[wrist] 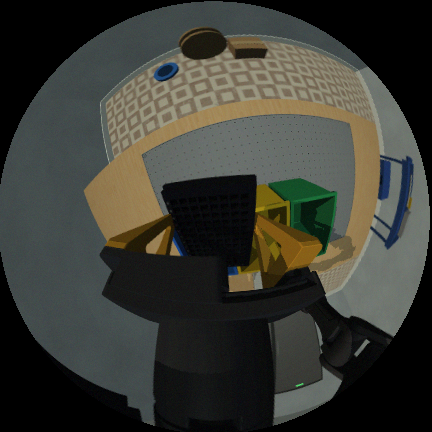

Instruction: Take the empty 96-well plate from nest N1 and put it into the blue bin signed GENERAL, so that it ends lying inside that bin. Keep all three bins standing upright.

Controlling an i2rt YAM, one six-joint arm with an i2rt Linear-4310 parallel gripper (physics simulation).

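Frame: origin at the arm's base, x back, y down, z right, level; metres.
Where they show: gripper, fingertip midpoint: (213,217).
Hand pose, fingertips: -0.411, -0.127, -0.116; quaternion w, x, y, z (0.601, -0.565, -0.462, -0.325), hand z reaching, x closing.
Observation:
After its pixels a point has its place, as x, y, z.
My gripper (213,217) @(-0.411, -0.127, -0.116) is shut on the black 96-well plate (212,205) @(-0.425, -0.131, -0.110), whose grid of wells faces the camera between the two orange fingers. The plate is held up in front of the bins. The blue bin (232,271) @(-0.199, -0.025, -0.158) is mostly hidden behind the plate and gripper; small strips of blue show below the plate and beside the left finger. The yellow bin (266,194) @(-0.355, 0.042, -0.025) is partly hidden behind the plate and right finger. The green bin (300,188) @(-0.346, 0.040, 0.068) stands to its right, with its opening in view. The GENERAL sign and nest N1 cannot be made out.
A grey perforated board (240,145) @(-0.487, 0.149, -0.037) lies on the wooden table (112,200) @(-0.532, 0.162, -0.664). Beyond are a patterned rug (240,82), a round brown object (202,45), a brown box (248,48) and a blue ring (166,71). A blue frame (403,200) stands at the right.

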